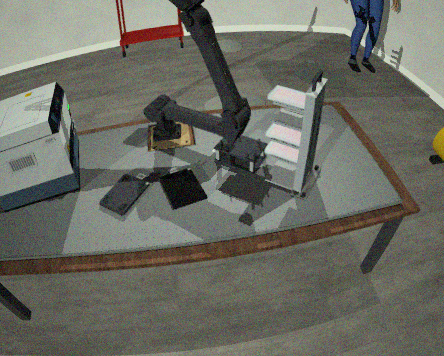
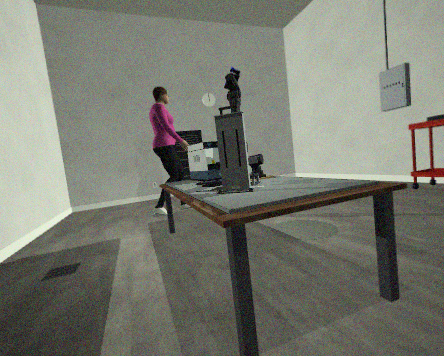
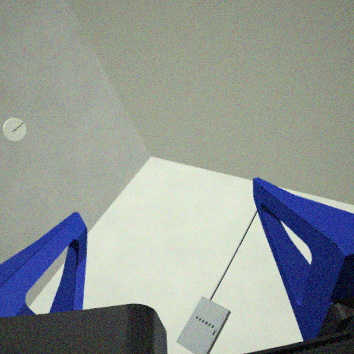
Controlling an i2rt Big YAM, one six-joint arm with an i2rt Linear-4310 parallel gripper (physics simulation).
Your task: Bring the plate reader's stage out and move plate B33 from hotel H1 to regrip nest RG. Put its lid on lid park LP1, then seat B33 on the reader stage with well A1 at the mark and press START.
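Where they show: gripper, fingertip midpoint: (image 3: 165,204); arm's base at its link origin: (image 1: 167,133).
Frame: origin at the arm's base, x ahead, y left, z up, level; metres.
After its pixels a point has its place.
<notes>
The plate hotel (image 1: 312,135) {x 0.368, y 0.495, z 0.222 m} (image 2: 232,150) {x 0.333, y 0.518, z 0.202 m} stands upright at the right of the table, with pale plates on its shelves: a top plate (image 1: 287,96) {x 0.295, y 0.422, z 0.323 m}, a middle plate (image 1: 283,134) {x 0.301, y 0.418, z 0.181 m} and a lower plate (image 1: 282,151) {x 0.302, y 0.420, z 0.110 m}. No labels are readable, so I cannot tell which is B33. The white plate reader (image 1: 32,145) {x 0.344, y -0.446, z 0.252 m} (image 2: 198,159) {x 0.354, y -0.475, z 0.186 m} stands at the left; no extended stage shows. A dark grey flat fixture (image 1: 124,195) {x 0.365, y -0.134, z 0.007 m}, a black flat fixture (image 1: 183,188) {x 0.343, y 0.079, z 0.005 m} and a raised dark fixture (image 1: 242,150) {x 0.218, y 0.293, z 0.055 m} lie between them; which is RG or LP1 is unclear. My gripper (image 3: 165,204) {x 0.131, y -0.005, z 0.753 m} is open and empty, raised high, its blue fingers facing wall and ceiling.
The arm's base (image 1: 167,131) {x 0.043, y 0.008, z 0.041 m} stands near the table's back edge. The arm's elbow (image 1: 235,120) {x 0.265, y 0.263, z 0.217 m} is close to the hotel's left side. A person (image 1: 367,30) (image 2: 162,130) stands beyond the table. A red cart (image 1: 152,35) (image 2: 427,173) is near the wall.
</notes>
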